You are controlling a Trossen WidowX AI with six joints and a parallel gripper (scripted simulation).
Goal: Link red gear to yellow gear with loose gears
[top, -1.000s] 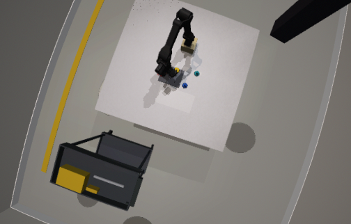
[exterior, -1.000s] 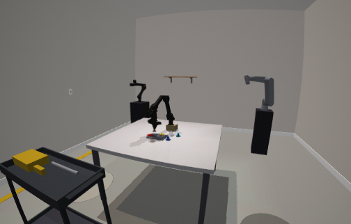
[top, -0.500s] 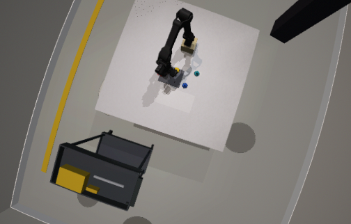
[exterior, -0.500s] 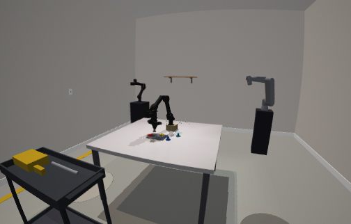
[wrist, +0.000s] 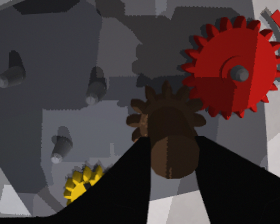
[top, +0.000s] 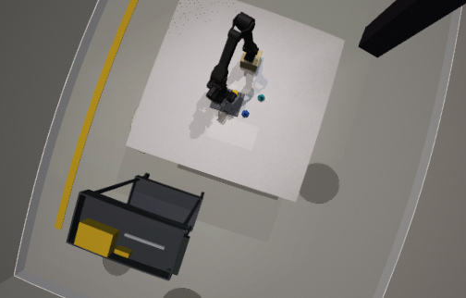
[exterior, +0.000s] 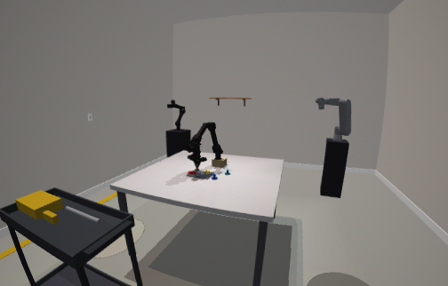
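Right now my gripper tip is 13 cm past the teal gear, 25 cm to the right of it and 5 cm above it. Round my gripper tip: yellow gear 7 cm behind, 6 cm to the left, 5 cm below; then blue gear 3 cm ahead, 19 cm to the left, 5 cm below; then brown gear 1 cm below.
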